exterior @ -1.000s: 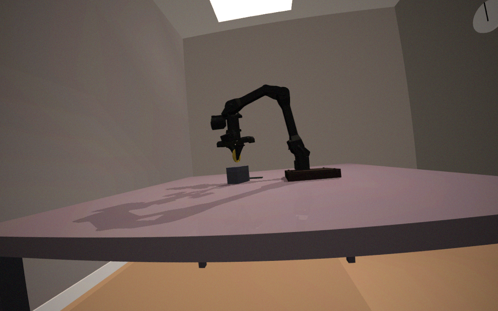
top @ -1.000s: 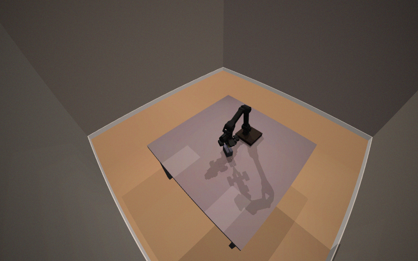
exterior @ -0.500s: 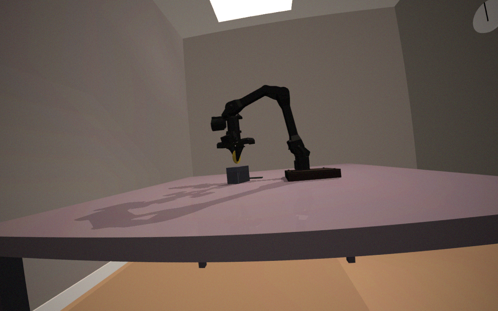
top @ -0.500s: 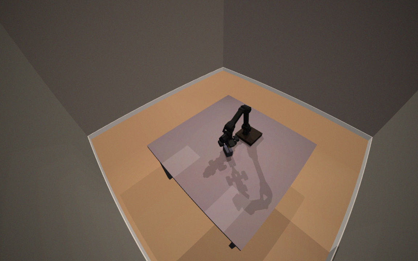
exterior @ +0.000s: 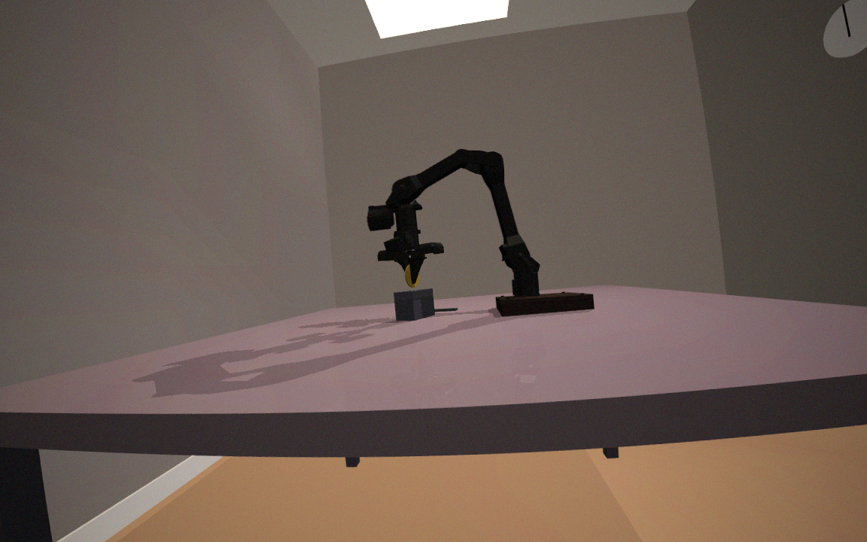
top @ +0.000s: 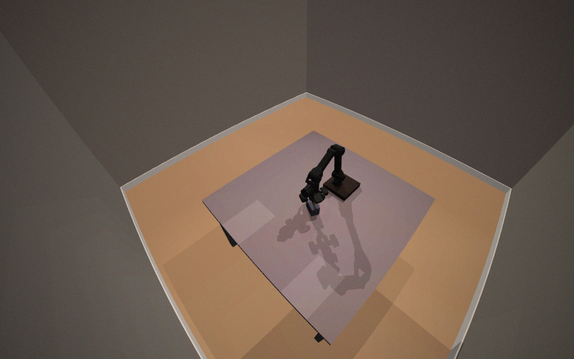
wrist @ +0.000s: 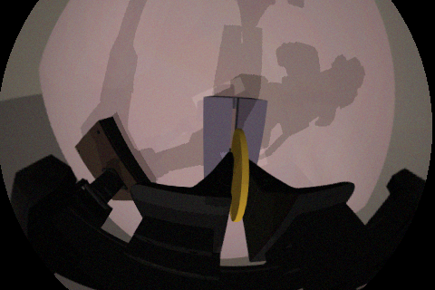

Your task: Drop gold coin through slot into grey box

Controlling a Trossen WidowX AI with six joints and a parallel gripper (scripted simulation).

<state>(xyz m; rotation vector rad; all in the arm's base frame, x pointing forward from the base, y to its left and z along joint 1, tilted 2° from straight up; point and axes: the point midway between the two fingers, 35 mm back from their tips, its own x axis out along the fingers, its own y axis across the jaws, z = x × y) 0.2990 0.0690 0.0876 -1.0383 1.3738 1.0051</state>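
The gold coin is 20 mm above my gripper tip.
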